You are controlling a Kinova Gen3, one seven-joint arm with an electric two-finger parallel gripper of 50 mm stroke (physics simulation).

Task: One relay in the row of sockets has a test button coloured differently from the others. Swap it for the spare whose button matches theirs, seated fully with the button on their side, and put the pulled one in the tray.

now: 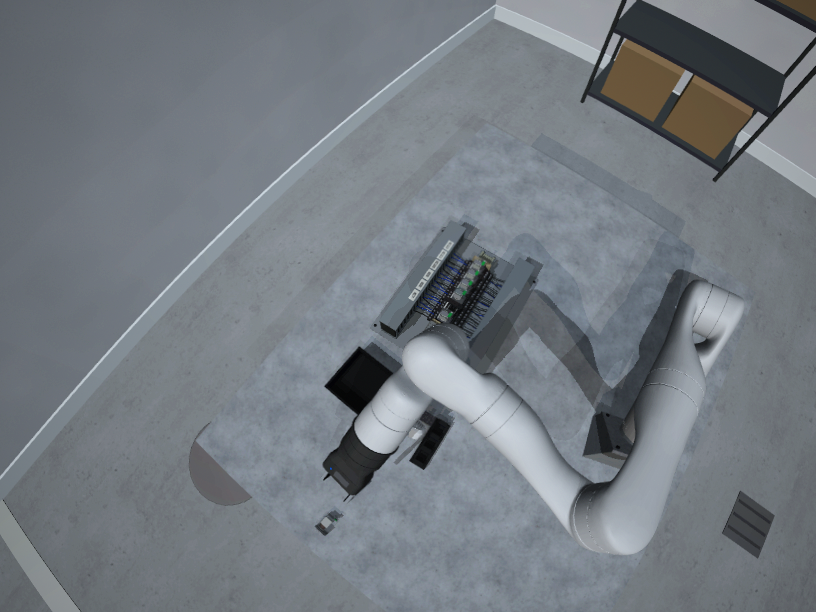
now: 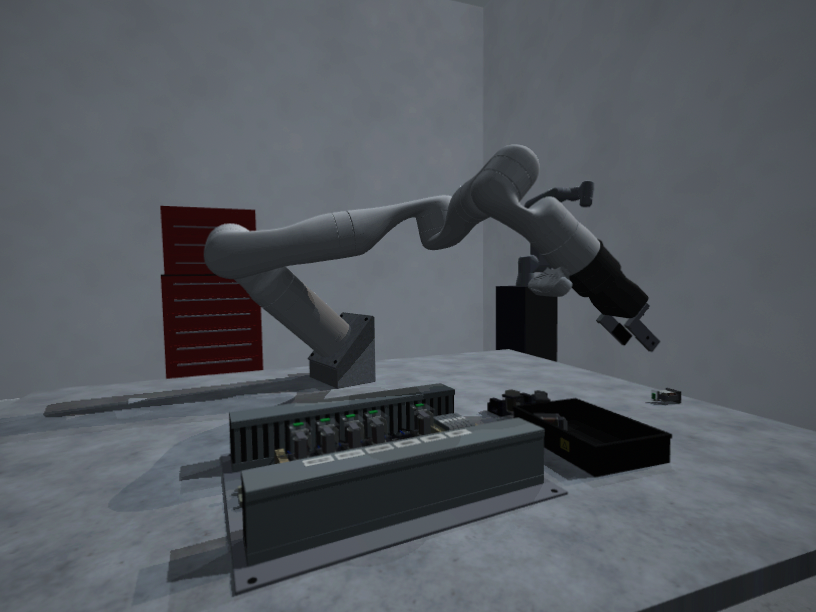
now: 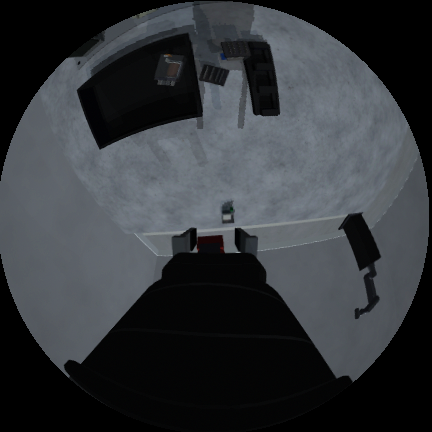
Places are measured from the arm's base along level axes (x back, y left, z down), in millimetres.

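Pixels of known places: gripper, fingertip midpoint: (image 1: 336, 488) (image 2: 640, 343) (image 3: 215, 235); arm's base, origin of the base link: (image 2: 335, 340).
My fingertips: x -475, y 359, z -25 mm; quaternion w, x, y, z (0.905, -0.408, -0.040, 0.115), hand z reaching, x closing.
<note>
Ahead of a thing's pixels: the offset from my fingertips to its top centre.
My gripper (image 1: 337, 488) (image 2: 636, 342) (image 3: 215, 235) is open and empty, tilted, above the table near a loose relay. That relay @(dx +7, dy +86, dz +91 mm) (image 1: 326, 523) (image 2: 668, 395) (image 3: 228, 216), with a green button, lies on its side on the table, apart from the fingers. In the socket row, several relays with green buttons stand upright; an empty socket (image 2: 399, 433) lies between the fourth relay @(dx +7, dy -469, dz +42 mm) (image 2: 375, 424) and the last relay @(dx +4, dy -409, dz +43 mm) (image 2: 422, 417). The black tray @(dx -53, dy -195, dz +77 mm) (image 1: 339, 367) (image 2: 626, 461) (image 3: 195, 92) holds one relay @(dx -1, dy -202, dz +88 mm) (image 2: 553, 420) (image 3: 169, 70), its button colour unclear.
A black spare holder @(dx +104, dy -163, dz +89 mm) (image 1: 431, 442) (image 3: 274, 95) stands beside the tray. Two loose relays lie by it: one relay @(dx +46, dy -173, dz +68 mm) (image 3: 214, 75) between tray and holder, another relay @(dx +75, dy -202, dz +68 mm) (image 3: 235, 49) against the holder, with a blue part. Grey ducts @(dx -84, dy -475, dz +49 mm) (image 1: 421, 279) (image 2: 395, 474) flank the sockets. The arm passes over the table.
</note>
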